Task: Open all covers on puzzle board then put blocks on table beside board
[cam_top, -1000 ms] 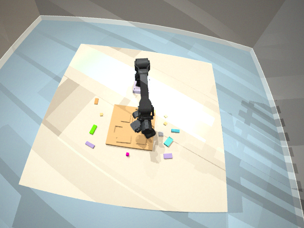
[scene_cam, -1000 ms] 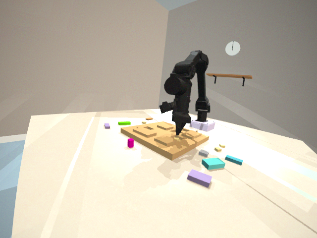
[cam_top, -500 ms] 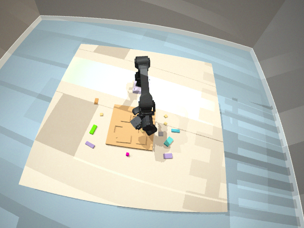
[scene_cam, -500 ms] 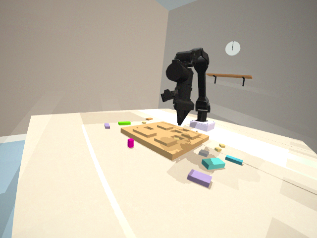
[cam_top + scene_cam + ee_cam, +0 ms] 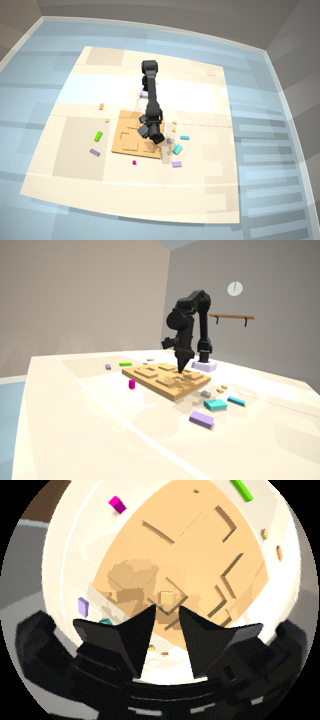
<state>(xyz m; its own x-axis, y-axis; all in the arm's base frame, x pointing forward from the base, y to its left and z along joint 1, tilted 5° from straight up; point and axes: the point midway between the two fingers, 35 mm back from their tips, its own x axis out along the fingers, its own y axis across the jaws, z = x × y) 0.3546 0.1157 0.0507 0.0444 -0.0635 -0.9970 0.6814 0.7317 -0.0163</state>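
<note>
The tan puzzle board lies 1 cm behind my gripper tip, 6 cm to the right of it and 3 cm below it. The rest, counted from my gripper tip: cyan block: 2 cm ahead, 18 cm to the left, 5 cm below; grey cube: 2 cm behind, 12 cm to the left, 5 cm below; magenta block: 18 cm ahead, 5 cm to the right, 4 cm below.
</note>
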